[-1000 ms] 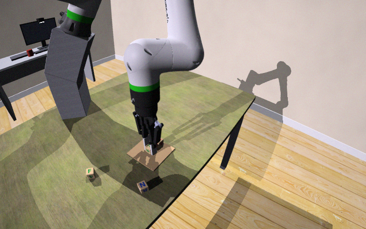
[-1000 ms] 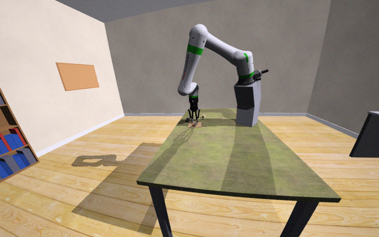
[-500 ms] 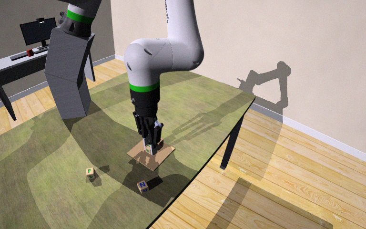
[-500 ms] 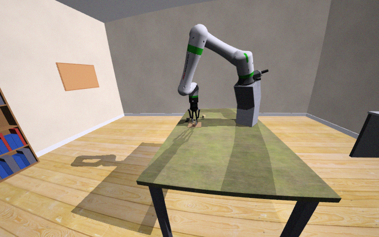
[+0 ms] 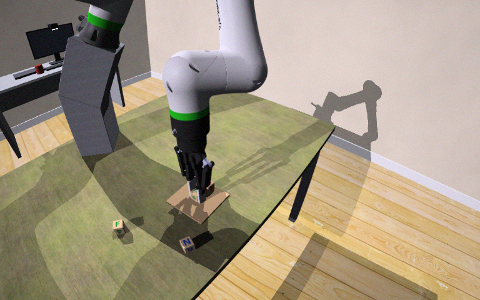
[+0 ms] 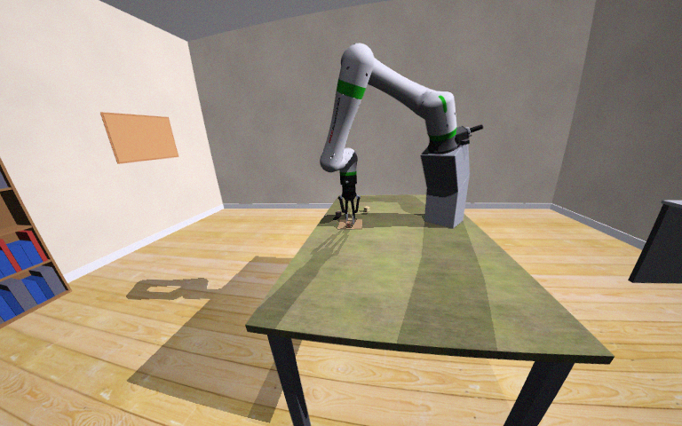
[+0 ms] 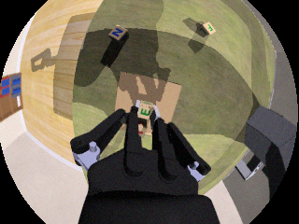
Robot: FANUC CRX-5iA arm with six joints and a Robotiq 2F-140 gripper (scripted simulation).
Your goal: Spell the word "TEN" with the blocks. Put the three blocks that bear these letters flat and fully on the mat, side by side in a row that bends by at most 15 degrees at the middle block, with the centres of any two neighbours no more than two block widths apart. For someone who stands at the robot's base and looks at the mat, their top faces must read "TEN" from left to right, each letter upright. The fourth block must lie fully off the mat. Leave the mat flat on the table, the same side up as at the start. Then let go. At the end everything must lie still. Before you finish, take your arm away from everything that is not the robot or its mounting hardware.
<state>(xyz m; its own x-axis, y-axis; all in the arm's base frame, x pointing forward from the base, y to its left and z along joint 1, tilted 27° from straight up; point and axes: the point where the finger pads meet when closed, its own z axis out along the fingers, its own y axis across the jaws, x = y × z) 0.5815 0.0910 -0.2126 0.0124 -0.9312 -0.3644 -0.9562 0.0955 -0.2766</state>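
Right now my hand is 4 cm above the mat. Also, from my hand: N block: 14 cm to the right, 10 cm ahead, 2 cm below; F block: 24 cm to the right, 8 cm behind, 2 cm below.
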